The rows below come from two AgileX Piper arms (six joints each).
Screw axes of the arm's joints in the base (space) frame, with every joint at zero. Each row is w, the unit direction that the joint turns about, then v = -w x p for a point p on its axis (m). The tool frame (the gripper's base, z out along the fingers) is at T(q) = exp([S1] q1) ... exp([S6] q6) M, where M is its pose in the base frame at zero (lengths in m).
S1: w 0 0 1 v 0 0 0
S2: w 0 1 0 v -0.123 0 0
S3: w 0 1 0 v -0.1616 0 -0.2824
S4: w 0.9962 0 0.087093 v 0 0.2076 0
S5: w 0 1 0 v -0.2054 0 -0.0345
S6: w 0.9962 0 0.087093 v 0 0.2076 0
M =
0.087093 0 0.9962 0.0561
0 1 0 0
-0.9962 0 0.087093 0.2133
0 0 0 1
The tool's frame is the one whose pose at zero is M.
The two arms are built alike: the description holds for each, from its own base.
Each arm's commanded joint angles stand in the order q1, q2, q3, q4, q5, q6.
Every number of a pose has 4 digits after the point.
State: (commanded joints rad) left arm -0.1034 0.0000 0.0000 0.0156 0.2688 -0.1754; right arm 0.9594 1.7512 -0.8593 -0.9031 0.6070 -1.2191
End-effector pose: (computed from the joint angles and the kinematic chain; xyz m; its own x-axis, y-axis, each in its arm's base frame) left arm 0.0547 -0.0053 0.1890 -0.1931 -0.1405 -0.9711 0.0692 0.9853 -0.1563; right arm 0.2096 0.2280 0.1524 0.8122 -0.2411 0.5312 -0.2014 -0.9705 -0.1327
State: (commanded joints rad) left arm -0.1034 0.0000 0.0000 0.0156 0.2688 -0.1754; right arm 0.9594 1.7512 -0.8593 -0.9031 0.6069 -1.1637
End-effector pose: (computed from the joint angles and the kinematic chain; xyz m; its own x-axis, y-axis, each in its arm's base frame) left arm 0.0547 -0.0053 0.1890 -0.1931 -0.1405 -0.9711 0.0692 0.9853 -0.1563; right arm 0.2096 0.2280 0.1524 0.7998 -0.2945 0.5230 -0.2460 -0.9556 -0.1620
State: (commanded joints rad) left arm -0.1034 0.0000 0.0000 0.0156 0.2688 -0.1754; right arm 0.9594 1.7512 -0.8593 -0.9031 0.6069 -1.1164
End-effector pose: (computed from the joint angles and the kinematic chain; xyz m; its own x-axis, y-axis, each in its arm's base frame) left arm 0.0547 -0.0053 0.1890 -0.1931 -0.1405 -0.9711 0.0692 0.9853 -0.1563; right arm 0.2096 0.2280 0.1524 0.7873 -0.3394 0.5148 -0.2835 -0.9407 -0.1865
